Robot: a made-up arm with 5 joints. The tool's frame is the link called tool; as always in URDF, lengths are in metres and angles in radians. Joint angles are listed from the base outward.
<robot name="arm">
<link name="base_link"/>
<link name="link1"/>
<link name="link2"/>
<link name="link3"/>
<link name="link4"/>
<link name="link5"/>
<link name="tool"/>
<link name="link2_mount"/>
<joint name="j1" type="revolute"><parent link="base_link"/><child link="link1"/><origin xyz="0 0 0.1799" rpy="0 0 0"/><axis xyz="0 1 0"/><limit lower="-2.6" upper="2.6"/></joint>
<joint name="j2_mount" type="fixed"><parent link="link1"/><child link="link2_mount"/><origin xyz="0.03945 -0.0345 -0.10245" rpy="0 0 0"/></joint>
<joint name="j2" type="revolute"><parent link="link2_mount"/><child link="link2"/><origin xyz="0.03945 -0.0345 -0.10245" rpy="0 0 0"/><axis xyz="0 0 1"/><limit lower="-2.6" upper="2.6"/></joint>
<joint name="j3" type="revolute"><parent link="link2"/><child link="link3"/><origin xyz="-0.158 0.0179 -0.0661" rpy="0 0 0"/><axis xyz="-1 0 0"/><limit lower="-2.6" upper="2.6"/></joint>
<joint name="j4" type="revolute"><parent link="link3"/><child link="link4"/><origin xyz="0.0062 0.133 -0.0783" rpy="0 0 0"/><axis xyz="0 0 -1"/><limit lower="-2.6" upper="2.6"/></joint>
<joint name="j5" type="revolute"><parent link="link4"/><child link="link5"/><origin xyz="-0.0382 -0.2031 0.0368" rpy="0 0 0"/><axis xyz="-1 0 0"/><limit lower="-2.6" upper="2.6"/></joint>
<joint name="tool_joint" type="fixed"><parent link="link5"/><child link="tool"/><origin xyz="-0.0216 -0.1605 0.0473" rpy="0 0 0"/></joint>
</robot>
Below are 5 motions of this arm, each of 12 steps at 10 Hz.
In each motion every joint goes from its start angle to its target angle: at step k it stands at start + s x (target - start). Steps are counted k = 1, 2, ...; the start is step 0. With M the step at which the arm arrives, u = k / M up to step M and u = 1 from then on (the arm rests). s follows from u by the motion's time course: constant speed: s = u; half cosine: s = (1 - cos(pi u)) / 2; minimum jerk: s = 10 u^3 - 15 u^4 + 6 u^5.
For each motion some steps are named. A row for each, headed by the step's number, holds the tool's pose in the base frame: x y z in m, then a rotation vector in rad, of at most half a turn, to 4 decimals.
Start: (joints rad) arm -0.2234 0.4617 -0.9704 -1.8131 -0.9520
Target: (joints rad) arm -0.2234 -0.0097 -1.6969 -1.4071 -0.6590
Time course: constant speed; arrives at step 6
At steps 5, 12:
5: 0.3109 0.0718 0.0135 1.6533 -0.7864 1.8796
12: 0.3196 0.0466 0.0036 1.7259 -0.9635 1.7235

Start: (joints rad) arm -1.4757 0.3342 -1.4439 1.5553 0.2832
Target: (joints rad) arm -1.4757 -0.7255 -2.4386 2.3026 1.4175
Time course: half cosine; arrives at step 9
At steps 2, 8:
2: 0.0177 -0.2140 -0.2019 0.9416 0.1389 -0.1005
8: 0.1339 -0.1283 -0.1355 0.5498 0.5339 0.9290

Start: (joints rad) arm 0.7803 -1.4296 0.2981 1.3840 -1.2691
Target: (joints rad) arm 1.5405 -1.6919 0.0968 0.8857 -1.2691
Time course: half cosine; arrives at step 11
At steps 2, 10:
2: -0.2829 0.3919 -0.2227 -0.8291 -1.0760 -1.7830
10: -0.4442 0.3490 0.0375 -1.0616 -0.5363 -1.5405

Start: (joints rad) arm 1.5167 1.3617 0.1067 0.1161 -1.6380
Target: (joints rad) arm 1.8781 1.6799 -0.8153 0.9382 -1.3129
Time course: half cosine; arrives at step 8
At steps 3, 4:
3: -0.4865 -0.3704 0.1331 1.9774 2.0703 -0.7041
4: -0.4795 -0.4044 0.2025 1.8565 2.1660 -0.9828

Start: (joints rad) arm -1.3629 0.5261 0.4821 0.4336 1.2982
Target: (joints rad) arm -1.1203 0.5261 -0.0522 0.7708 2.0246
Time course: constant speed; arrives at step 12
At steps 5, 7, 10, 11, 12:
5: 0.0957 -0.1377 -0.0707 -1.4618 -0.9405 -1.2650
7: 0.0905 -0.1246 -0.0769 -1.4966 -0.8092 -1.2522
10: 0.0817 -0.1047 -0.0829 -1.5654 -0.6043 -1.2086
11: 0.0786 -0.0981 -0.0842 -1.5925 -0.5348 -1.1872
12: 0.0755 -0.0916 -0.0852 -1.6215 -0.4651 -1.1621

